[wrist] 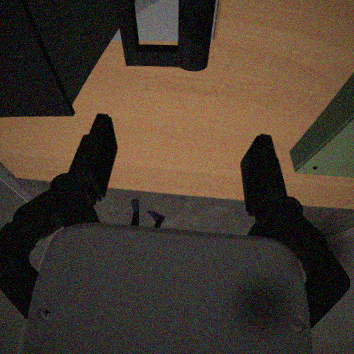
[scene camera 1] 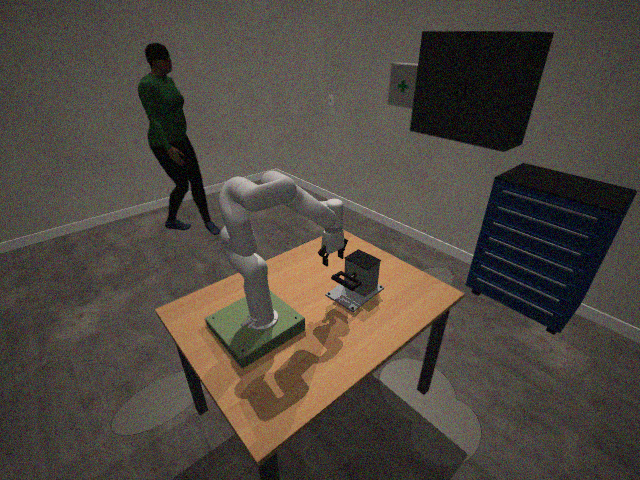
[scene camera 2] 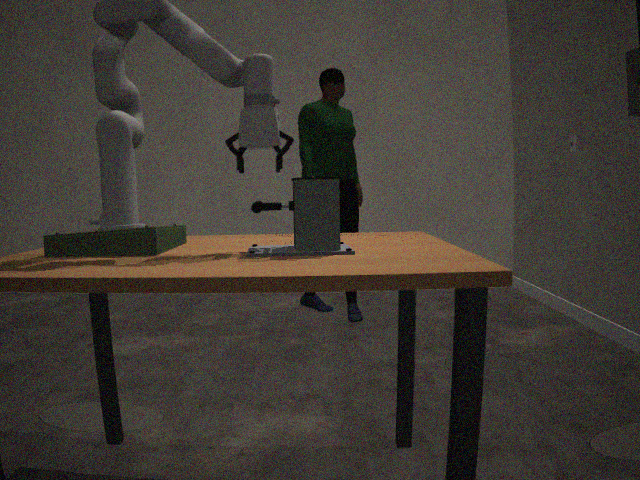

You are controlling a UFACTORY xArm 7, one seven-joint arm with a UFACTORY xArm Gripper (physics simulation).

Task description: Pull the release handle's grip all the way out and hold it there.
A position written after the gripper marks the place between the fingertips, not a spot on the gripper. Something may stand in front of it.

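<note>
The gripper [scene camera 2: 259, 172] visible. Wrist view too: the gripper [wrist: 182, 138].
</note>
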